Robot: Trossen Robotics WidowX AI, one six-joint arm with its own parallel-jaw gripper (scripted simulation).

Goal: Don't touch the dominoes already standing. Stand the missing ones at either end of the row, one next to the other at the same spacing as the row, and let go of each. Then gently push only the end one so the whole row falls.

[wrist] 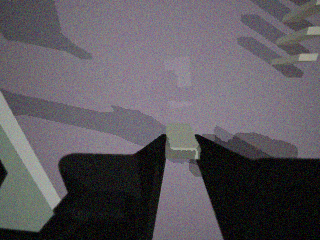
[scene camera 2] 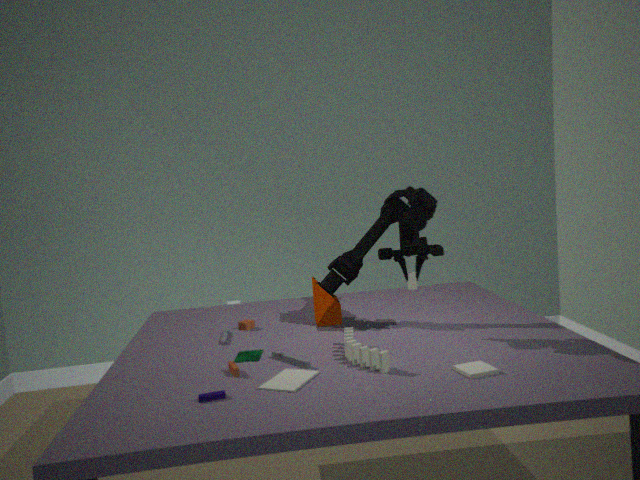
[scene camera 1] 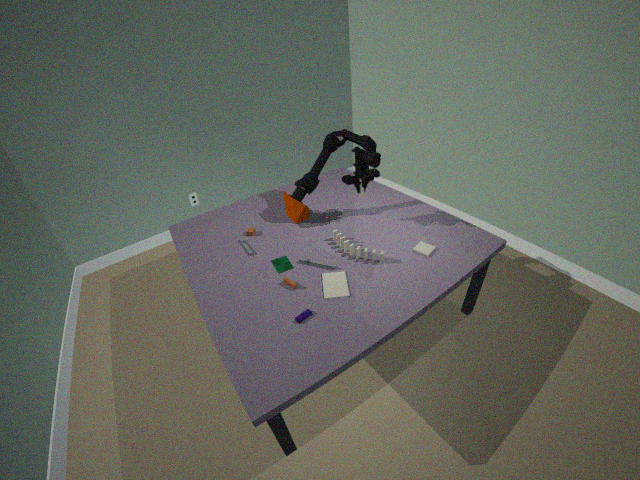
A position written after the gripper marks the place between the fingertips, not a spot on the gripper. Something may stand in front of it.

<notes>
In view: the gripper (scene camera 2: 412, 280) and a cream card (scene camera 2: 289, 380).
The gripper is seen too in the wrist view (wrist: 179, 138). The wrist view misses the cream card: it is out of frame.
</notes>
